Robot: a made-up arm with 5 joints. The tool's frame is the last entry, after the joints.
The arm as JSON. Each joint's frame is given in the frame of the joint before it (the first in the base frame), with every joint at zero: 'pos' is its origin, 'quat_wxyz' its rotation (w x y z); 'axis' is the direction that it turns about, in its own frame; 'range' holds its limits. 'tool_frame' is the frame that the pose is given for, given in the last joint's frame.
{
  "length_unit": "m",
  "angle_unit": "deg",
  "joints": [
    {
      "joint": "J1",
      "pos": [
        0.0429,
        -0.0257,
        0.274
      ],
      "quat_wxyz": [
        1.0,
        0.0,
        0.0,
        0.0
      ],
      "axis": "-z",
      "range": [
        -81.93,
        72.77
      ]
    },
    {
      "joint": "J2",
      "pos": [
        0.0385,
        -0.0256,
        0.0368
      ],
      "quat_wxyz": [
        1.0,
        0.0,
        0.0,
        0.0
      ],
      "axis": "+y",
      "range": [
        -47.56,
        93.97
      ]
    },
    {
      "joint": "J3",
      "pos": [
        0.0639,
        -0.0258,
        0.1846
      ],
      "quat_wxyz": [
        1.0,
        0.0,
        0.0,
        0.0
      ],
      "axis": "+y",
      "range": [
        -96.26,
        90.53
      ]
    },
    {
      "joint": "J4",
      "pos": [
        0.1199,
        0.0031,
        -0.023
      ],
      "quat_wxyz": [
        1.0,
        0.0,
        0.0,
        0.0
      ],
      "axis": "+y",
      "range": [
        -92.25,
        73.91
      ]
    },
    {
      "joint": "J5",
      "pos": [
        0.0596,
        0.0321,
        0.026
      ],
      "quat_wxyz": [
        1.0,
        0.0,
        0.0,
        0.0
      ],
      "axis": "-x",
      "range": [
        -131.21,
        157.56
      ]
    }
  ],
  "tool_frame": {
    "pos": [
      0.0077,
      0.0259,
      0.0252
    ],
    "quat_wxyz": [
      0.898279,
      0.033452,
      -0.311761,
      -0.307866
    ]
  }
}
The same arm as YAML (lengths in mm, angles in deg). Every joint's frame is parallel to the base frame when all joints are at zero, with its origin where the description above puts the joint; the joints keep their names.
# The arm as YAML. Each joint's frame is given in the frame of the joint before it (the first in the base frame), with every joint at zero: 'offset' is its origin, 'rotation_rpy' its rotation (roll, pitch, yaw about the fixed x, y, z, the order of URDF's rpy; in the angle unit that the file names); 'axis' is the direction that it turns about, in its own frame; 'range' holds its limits. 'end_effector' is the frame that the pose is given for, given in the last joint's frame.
length_unit: mm
angle_unit: deg
chain:
  - id: J1
    offset: [42.9, -25.7, 274.0]
    rotation_rpy: [0.0, 0.0, 0.0]
    axis: "-z"
    range: [-81.93, 72.77]
  - id: J2
    offset: [38.5, -25.6, 36.8]
    rotation_rpy: [0.0, 0.0, 0.0]
    axis: "+y"
    range: [-47.56, 93.97]
  - id: J3
    offset: [63.9, -25.8, 184.6]
    rotation_rpy: [0.0, 0.0, 0.0]
    axis: "+y"
    range: [-96.26, 90.53]
  - id: J4
    offset: [119.9, 3.1, -23.0]
    rotation_rpy: [0.0, 0.0, 0.0]
    axis: "+y"
    range: [-92.25, 73.91]
  - id: J5
    offset: [59.6, 32.1, 26.0]
    rotation_rpy: [0.0, 0.0, 0.0]
    axis: "-x"
    range: [-131.21, 157.56]
end_effector:
  offset: [7.7, 25.9, 25.2]
  rotation_rpy: [17.42, -32.65, -42.97]

